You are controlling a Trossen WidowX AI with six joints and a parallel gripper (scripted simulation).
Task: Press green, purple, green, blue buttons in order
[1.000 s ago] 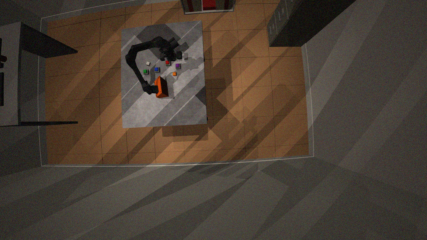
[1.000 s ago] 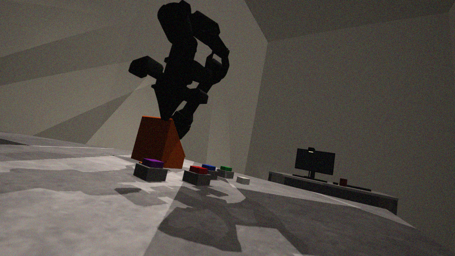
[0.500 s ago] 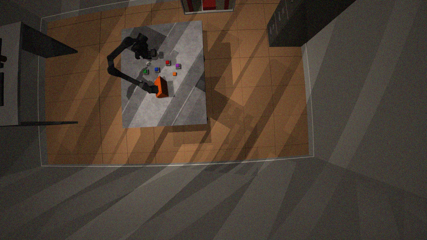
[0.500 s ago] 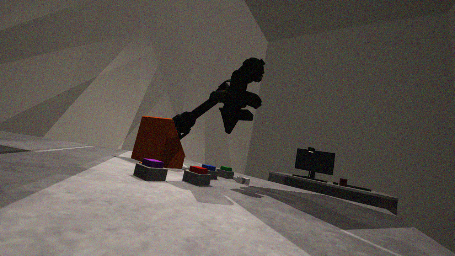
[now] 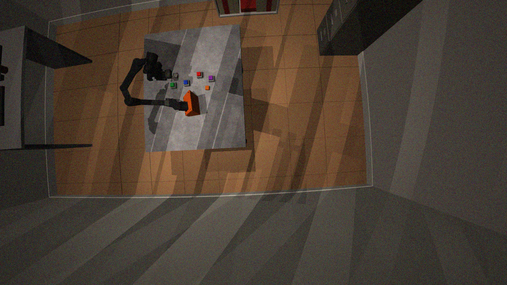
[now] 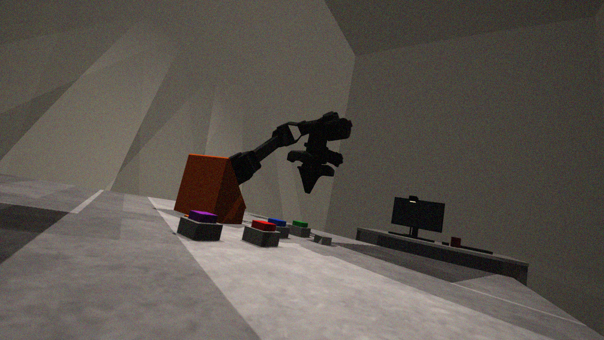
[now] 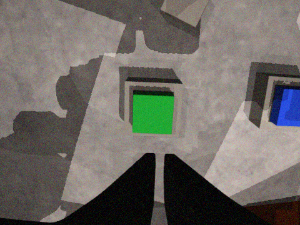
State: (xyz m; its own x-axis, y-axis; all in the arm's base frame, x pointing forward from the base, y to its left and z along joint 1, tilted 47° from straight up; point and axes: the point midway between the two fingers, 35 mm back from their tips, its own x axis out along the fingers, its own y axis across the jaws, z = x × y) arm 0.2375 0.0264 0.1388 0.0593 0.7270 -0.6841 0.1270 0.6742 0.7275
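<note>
My gripper tip is 90 mm above the green button. The rest, counted from my gripper tip: red button (40 mm ahead, 240 mm to the right, 90 mm below); blue button (10 mm behind, 120 mm to the right, 90 mm below); white block (80 mm ahead, 30 mm to the right, 110 mm below).
</note>
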